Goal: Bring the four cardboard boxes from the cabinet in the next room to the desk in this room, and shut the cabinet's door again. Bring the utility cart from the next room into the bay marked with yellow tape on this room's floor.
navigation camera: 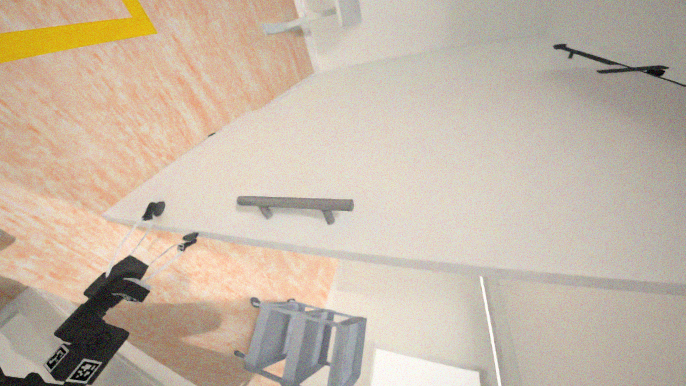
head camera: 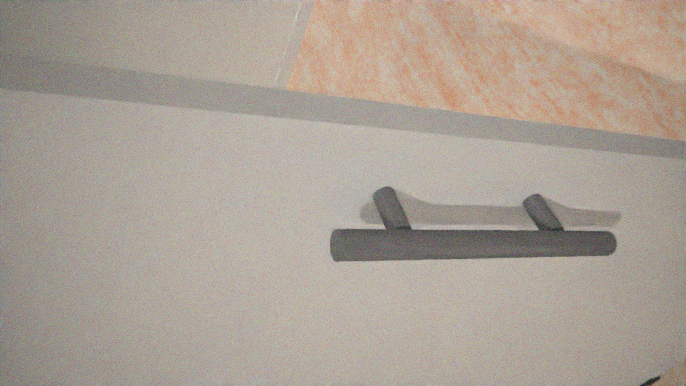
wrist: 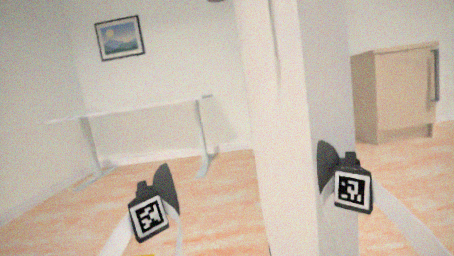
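My gripper (navigation camera: 172,224) (wrist: 244,170) is open, its fingers apart, near the free edge of a pale room door (head camera: 175,225) (navigation camera: 425,150). I cannot tell whether it touches the door. The door's grey bar handle (head camera: 475,245) (navigation camera: 295,203) is to the right of the fingers in the navigation view. The grey utility cart (navigation camera: 296,345) stands on the floor beyond the door's edge. The wooden cabinet (wrist: 400,95), its door shut, is at the right of the wrist view. The white desk (wrist: 202,135) stands by the far wall. Yellow tape (navigation camera: 75,37) marks the floor. No cardboard boxes show.
In the wrist view, a pale upright panel (wrist: 285,125) stands between the fingers and partly behind the right one. A framed picture (wrist: 120,38) hangs above the desk. A black jointed rod (navigation camera: 595,59) is at the upper right. A white flat surface (navigation camera: 425,370) lies beside the cart.
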